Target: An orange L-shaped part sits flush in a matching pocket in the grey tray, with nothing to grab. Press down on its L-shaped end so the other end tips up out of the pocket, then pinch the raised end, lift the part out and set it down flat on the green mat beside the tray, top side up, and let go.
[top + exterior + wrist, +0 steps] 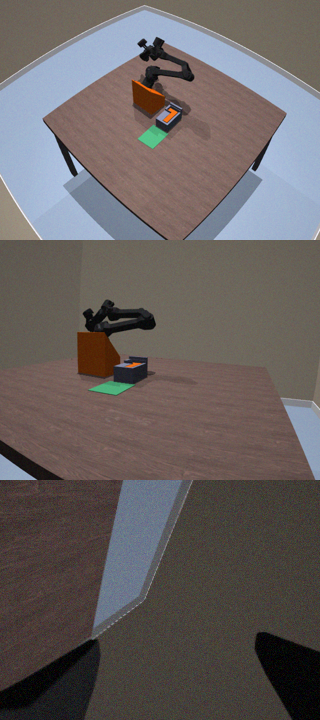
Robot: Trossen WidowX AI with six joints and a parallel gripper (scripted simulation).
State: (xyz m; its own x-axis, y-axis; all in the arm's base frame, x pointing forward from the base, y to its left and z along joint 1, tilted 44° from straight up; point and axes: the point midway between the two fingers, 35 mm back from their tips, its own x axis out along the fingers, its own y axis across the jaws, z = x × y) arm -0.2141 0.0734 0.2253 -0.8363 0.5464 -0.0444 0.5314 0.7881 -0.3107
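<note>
Now: the orange L-shaped part 48 cm ahead of my gripper tip, 25 cm to the right of it and 17 cm below it. Round my gripper tip: green mat: 50 cm ahead, 41 cm to the right, 23 cm below; grey tray: 49 cm ahead, 26 cm to the right, 23 cm below.
</note>
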